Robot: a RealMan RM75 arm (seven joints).
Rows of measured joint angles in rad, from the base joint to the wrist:
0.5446 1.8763 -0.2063 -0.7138 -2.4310 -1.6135 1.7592
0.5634 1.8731 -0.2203 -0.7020 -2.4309 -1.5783 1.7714
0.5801 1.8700 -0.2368 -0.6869 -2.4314 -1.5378 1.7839
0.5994 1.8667 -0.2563 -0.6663 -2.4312 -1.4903 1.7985
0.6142 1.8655 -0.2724 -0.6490 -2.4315 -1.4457 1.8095
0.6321 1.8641 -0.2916 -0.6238 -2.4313 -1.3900 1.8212
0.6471 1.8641 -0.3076 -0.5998 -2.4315 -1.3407 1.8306
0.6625 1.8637 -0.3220 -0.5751 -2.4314 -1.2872 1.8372
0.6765 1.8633 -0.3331 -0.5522 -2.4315 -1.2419 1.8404
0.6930 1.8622 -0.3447 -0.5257 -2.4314 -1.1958 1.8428
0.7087 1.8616 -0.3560 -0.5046 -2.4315 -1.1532 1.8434
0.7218 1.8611 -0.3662 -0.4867 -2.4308 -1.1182 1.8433
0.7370 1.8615 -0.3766 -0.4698 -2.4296 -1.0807 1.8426
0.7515 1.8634 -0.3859 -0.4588 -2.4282 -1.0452 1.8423
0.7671 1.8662 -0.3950 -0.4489 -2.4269 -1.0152 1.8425
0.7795 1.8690 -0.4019 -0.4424 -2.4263 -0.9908 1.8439
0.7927 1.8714 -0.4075 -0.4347 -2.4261 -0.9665 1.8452
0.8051 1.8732 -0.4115 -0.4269 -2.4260 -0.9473 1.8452
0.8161 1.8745 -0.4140 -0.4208 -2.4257 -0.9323 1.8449
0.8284 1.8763 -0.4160 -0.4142 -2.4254 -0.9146 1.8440
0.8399 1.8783 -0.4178 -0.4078 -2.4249 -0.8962 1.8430
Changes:
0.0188 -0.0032 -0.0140 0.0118 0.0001 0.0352 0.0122
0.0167 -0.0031 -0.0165 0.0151 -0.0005 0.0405 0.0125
0.0193 -0.0033 -0.0195 0.0206 0.0002 0.0475 0.0146
0.0148 -0.0012 -0.0161 0.0173 -0.0003 0.0446 0.0110
0.0179 -0.0014 -0.0192 0.0252 0.0002 0.0557 0.0117
0.0150 0.0000 -0.0160 0.0240 -0.0002 0.0493 0.0094
0.0154 -0.0004 -0.0144 0.0247 0.0001 0.0535 0.0066
0.0140 -0.0004 -0.0111 0.0229 -0.0001 0.0453 0.0032
0.0165 -0.0011 -0.0116 0.0265 0.0001 0.0461 0.0024
0.0157 -0.0006 -0.0113 0.0211 -0.0001 0.0426 0.0006
0.0131 -0.0005 -0.0102 0.0179 0.0007 0.0350 -0.0001
0.0152 0.0004 -0.0104 0.0169 0.0012 0.0375 -0.0007
0.0145 0.0019 -0.0093 0.0110 0.0014 0.0355 -0.0003
0.0156 0.0028 -0.0091 0.0099 0.0013 0.0300 0.0002
0.0124 0.0028 -0.0069 0.0065 0.0006 0.0244 0.0014
0.0132 0.0024 -0.0056 0.0077 0.0002 0.0243 0.0013
0.0124 0.0018 -0.0040 0.0078 0.0001 0.0192 0.0000
0.0110 0.0013 -0.0025 0.0061 0.0003 0.0150 -0.0003
0.0123 0.0018 -0.0020 0.0066 0.0003 0.0177 -0.0009
0.0115 0.0020 -0.0018 0.0064 0.0005 0.0184 -0.0010

